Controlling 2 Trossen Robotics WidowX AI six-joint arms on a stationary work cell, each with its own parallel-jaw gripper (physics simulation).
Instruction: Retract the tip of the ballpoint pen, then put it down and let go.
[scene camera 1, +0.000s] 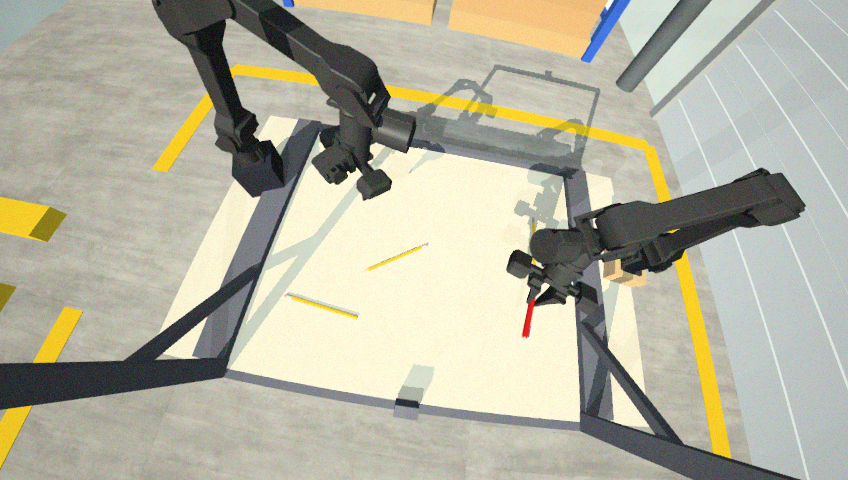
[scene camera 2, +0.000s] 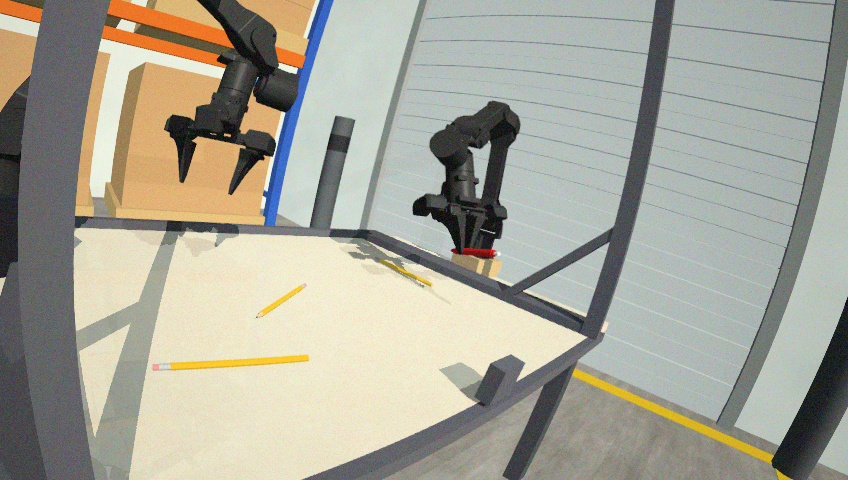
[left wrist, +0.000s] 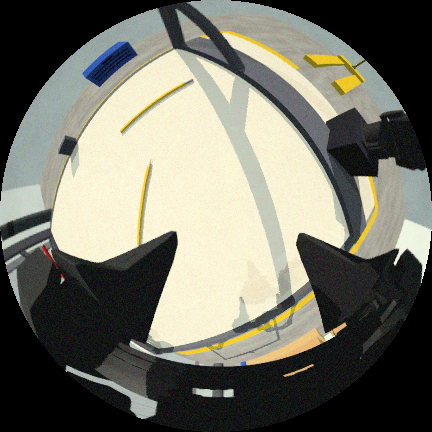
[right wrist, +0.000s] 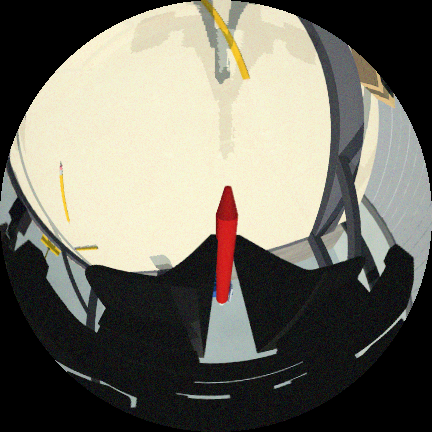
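Seen in the pictures: left gripper, between the fingertips: (scene camera 1: 353, 186) (scene camera 2: 205, 188) (left wrist: 240, 238); right gripper, between the fingertips: (scene camera 1: 530, 303) (scene camera 2: 464, 254) (right wrist: 224, 240); left arm's base, origin of its link: (scene camera 1: 251, 156) (scene camera 2: 6, 193) (left wrist: 368, 140); right arm's base, origin of its link: (scene camera 1: 630, 263).
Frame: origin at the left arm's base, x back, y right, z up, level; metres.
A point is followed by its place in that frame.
The red ballpoint pen (scene camera 1: 527, 320) {x -0.534, y 0.574, z 0.022 m} (scene camera 2: 473, 252) {x -0.540, y 0.563, z 0.013 m} (left wrist: 53, 262) {x -0.547, y 0.556, z 0.013 m} (right wrist: 226, 250) {x -0.570, y 0.540, z 0.011 m} is held above the table (scene camera 1: 464, 339) {x -0.424, y 0.576, z -0.106 m} (scene camera 2: 357, 380) {x -0.188, y 0.522, z -0.106 m}, near its right edge in scene camera 1. It lies nearly level in scene camera 2, with a small white part at its right end. In the right wrist view its tapered red end points up the picture, and no writing point shows there. My right gripper (scene camera 1: 532, 299) {x -0.567, y 0.544, z 0.000 m} (scene camera 2: 464, 250) {x -0.567, y 0.544, z 0.000 m} is shut on the pen's body. My left gripper (scene camera 2: 205, 187) {x -0.248, y 0.184, z 0.041 m} (left wrist: 240, 238) {x -0.248, y 0.184, z 0.041 m} is open and empty, high above the table's far left part; its fingertips are hidden in scene camera 1.
Two yellow pencils (scene camera 1: 397, 256) {x -0.316, y 0.329, z -0.100 m} (scene camera 1: 322, 305) {x -0.109, y 0.407, z -0.100 m} lie apart on the table. A third pencil (scene camera 2: 405, 272) {x -0.699, y 0.405, z -0.102 m} (right wrist: 240, 62) {x -0.676, y 0.459, z -0.099 m} lies near the right arm, partly hidden in scene camera 1. A dark frame borders the table, with a small block (scene camera 1: 407, 407) {x -0.252, y 0.668, z -0.050 m} (scene camera 2: 499, 381) {x -0.222, y 0.673, z -0.064 m} on its near edge.
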